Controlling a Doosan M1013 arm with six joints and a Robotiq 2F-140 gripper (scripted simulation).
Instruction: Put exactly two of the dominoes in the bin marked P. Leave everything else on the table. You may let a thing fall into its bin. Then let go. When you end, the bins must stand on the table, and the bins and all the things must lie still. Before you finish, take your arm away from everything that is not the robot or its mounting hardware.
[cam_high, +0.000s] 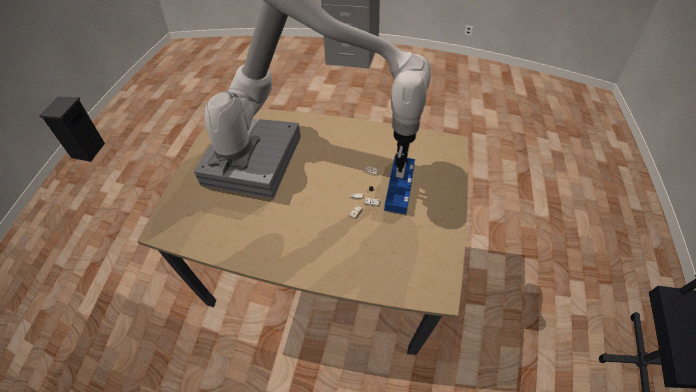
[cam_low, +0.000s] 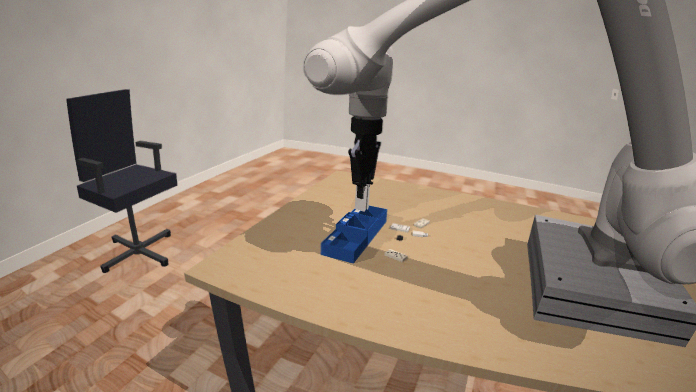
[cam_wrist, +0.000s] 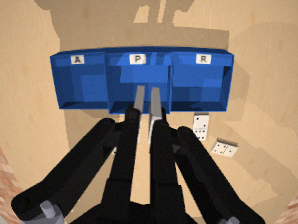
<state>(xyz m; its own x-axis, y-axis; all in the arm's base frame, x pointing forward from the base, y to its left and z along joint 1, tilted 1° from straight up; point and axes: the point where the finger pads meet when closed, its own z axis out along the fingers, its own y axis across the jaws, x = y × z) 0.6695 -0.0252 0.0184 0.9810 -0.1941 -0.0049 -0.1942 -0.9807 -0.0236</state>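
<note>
My gripper is now 90 mm above the blue bin block and 10 mm to the right of it. The rest, counted from my hand: white usb stick: 150 mm behind, 110 mm below, 60 mm to the right; small black nut: 100 mm below, 100 mm behind, 20 mm to the right; domino: 110 mm behind, 100 mm below, 70 mm to the left.
</note>
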